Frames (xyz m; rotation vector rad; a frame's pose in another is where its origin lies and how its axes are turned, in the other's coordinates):
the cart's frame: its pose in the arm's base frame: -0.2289 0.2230 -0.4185 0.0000 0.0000 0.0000
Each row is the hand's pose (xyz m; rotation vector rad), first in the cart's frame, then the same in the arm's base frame.
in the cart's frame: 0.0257 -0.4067 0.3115 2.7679 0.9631 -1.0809
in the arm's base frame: -0.2032 -0.1837 -0.1070 2.7679 0.9631 -1.0809
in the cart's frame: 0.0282 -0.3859 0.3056 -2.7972 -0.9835 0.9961
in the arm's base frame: -0.2007 -0.1629 -0.1129 -2.7972 -0.9835 0.9961
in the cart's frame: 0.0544 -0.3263 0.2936 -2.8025 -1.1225 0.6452
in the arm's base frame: -0.1745 -0.1033 -0.1249 -2.8025 -1.1225 0.6452
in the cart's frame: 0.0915 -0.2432 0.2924 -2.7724 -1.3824 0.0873
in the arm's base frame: -0.1374 -0.0202 -0.1261 -2.7724 -1.3824 0.0873
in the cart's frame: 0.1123 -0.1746 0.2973 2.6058 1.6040 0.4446
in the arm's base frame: -0.1166 0.0484 -0.1212 2.6058 1.6040 0.4446
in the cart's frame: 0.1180 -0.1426 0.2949 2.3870 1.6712 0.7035
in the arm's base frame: -0.1109 0.0804 -0.1236 2.3870 1.6712 0.7035
